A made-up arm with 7 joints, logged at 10 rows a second.
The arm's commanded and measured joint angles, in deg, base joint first. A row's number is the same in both.
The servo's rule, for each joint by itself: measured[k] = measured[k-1] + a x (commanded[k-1-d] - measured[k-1]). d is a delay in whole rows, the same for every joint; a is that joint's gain. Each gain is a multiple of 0.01, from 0.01 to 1. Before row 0 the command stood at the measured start. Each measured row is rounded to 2 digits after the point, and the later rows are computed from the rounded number. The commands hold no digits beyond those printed.
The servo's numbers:
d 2
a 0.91 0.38 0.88 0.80 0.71 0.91 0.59
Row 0, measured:
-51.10, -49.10, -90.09, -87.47, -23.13, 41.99, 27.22
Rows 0 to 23, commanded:
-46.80, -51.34, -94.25, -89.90, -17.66, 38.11, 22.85
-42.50, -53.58, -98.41, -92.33, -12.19, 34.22, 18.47
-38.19, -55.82, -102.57, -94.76, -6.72, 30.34, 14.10
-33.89, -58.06, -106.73, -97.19, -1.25, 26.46, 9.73
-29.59, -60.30, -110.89, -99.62, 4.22, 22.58, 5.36
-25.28, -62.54, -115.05, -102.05, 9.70, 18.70, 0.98
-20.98, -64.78, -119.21, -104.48, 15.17, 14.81, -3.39
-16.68, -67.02, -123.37, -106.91, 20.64, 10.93, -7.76
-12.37, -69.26, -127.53, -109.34, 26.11, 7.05, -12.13
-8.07, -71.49, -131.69, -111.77, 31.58, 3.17, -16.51
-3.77, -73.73, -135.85, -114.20, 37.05, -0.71, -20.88
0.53, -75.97, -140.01, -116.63, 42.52, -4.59, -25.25
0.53, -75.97, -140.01, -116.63, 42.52, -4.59, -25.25
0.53, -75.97, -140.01, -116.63, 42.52, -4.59, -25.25
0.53, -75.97, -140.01, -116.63, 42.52, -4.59, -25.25
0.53, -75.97, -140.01, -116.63, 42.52, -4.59, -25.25
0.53, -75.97, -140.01, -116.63, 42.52, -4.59, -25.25
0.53, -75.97, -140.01, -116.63, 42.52, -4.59, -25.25
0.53, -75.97, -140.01, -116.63, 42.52, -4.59, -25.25
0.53, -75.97, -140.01, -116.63, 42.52, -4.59, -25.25
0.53, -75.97, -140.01, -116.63, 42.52, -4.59, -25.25
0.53, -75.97, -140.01, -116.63, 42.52, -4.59, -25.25
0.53, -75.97, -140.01, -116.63, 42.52, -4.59, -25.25
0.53, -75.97, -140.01, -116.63, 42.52, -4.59, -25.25
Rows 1 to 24, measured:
-51.10, -49.10, -90.09, -87.47, -23.13, 41.99, 27.22
-51.10, -49.10, -90.09, -87.47, -23.13, 41.99, 27.22
-47.19, -49.95, -93.75, -89.41, -19.25, 38.46, 24.64
-42.92, -51.33, -97.85, -91.75, -14.24, 34.60, 21.00
-38.62, -53.04, -102.00, -94.16, -8.90, 30.72, 16.93
-34.32, -54.95, -106.16, -96.58, -3.47, 26.84, 12.68
-30.02, -56.98, -110.32, -99.01, 1.99, 22.96, 8.36
-25.71, -59.09, -114.48, -101.44, 7.46, 19.08, 4.01
-21.41, -61.25, -118.64, -103.87, 12.93, 15.19, -0.36
-17.11, -63.44, -122.80, -106.30, 18.40, 11.31, -4.73
-12.80, -65.65, -126.96, -108.73, 23.87, 7.43, -9.10
-8.50, -67.87, -131.12, -111.16, 29.34, 3.55, -13.47
-4.20, -70.10, -135.28, -113.59, 34.81, -0.33, -17.84
0.10, -72.33, -139.44, -116.02, 40.28, -4.21, -22.21
0.49, -73.71, -139.94, -116.51, 41.87, -4.56, -24.00
0.53, -74.57, -140.00, -116.61, 42.33, -4.59, -24.74
0.53, -75.10, -140.01, -116.63, 42.46, -4.59, -25.04
0.53, -75.43, -140.01, -116.63, 42.50, -4.59, -25.16
0.53, -75.64, -140.01, -116.63, 42.51, -4.59, -25.21
0.53, -75.77, -140.01, -116.63, 42.52, -4.59, -25.23
0.53, -75.85, -140.01, -116.63, 42.52, -4.59, -25.24
0.53, -75.90, -140.01, -116.63, 42.52, -4.59, -25.25
0.53, -75.93, -140.01, -116.63, 42.52, -4.59, -25.25
0.53, -75.95, -140.01, -116.63, 42.52, -4.59, -25.25

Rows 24 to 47, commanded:
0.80, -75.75, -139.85, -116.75, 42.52, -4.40, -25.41
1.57, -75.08, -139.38, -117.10, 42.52, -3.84, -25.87
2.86, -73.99, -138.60, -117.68, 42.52, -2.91, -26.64
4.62, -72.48, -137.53, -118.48, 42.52, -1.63, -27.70
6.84, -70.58, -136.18, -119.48, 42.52, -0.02, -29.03
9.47, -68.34, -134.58, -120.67, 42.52, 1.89, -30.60
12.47, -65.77, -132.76, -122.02, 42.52, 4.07, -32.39
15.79, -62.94, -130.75, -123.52, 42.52, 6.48, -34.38
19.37, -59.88, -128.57, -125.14, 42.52, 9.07, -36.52
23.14, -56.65, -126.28, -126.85, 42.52, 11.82, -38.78
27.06, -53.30, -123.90, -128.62, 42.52, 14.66, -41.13
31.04, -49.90, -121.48, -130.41, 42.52, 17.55, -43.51
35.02, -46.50, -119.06, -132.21, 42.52, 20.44, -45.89
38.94, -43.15, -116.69, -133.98, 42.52, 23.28, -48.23
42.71, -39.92, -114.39, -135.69, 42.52, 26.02, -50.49
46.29, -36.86, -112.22, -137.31, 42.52, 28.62, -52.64
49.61, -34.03, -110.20, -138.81, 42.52, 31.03, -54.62
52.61, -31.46, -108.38, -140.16, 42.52, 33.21, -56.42
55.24, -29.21, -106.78, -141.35, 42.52, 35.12, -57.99
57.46, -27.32, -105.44, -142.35, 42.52, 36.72, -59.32
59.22, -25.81, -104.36, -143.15, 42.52, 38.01, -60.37
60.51, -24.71, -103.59, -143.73, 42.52, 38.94, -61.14
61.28, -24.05, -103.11, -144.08, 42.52, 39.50, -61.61
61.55, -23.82, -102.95, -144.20, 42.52, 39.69, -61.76
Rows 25 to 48, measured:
0.53, -75.96, -140.01, -116.63, 42.52, -4.59, -25.25
0.53, -75.96, -140.01, -116.63, 42.52, -4.59, -25.25
0.78, -75.88, -139.87, -116.73, 42.52, -4.42, -25.34
1.50, -75.58, -139.44, -117.03, 42.52, -3.89, -25.65
2.74, -74.98, -138.70, -117.55, 42.52, -3.00, -26.23
4.45, -74.03, -137.67, -118.29, 42.52, -1.75, -27.10
6.62, -72.72, -136.36, -119.24, 42.52, -0.18, -28.24
9.21, -71.06, -134.79, -120.38, 42.52, 1.70, -29.63
12.18, -69.05, -133.00, -121.69, 42.52, 3.86, -31.26
15.47, -66.73, -131.02, -123.15, 42.52, 6.24, -33.10
19.02, -64.13, -128.86, -124.74, 42.52, 8.82, -35.12
22.77, -61.29, -126.59, -126.43, 42.52, 11.55, -37.28
26.67, -58.25, -124.22, -128.18, 42.52, 14.38, -39.55
30.65, -55.08, -121.81, -129.96, 42.52, 17.26, -41.89
34.63, -51.82, -119.39, -131.76, 42.52, 20.15, -44.25
38.55, -48.53, -117.01, -133.54, 42.52, 23.00, -46.60
42.34, -45.26, -114.70, -135.26, 42.52, 25.75, -48.90
45.93, -42.07, -112.52, -136.90, 42.52, 28.36, -51.11
49.28, -39.01, -110.48, -138.43, 42.52, 30.79, -53.18
52.31, -36.14, -108.63, -139.81, 42.52, 32.99, -55.09
54.98, -33.51, -107.00, -141.04, 42.52, 34.93, -56.80
57.24, -31.16, -105.63, -142.09, 42.52, 36.56, -58.29
59.04, -29.13, -104.51, -142.94, 42.52, 37.88, -59.52
60.38, -27.45, -103.70, -143.57, 42.52, 38.84, -60.48

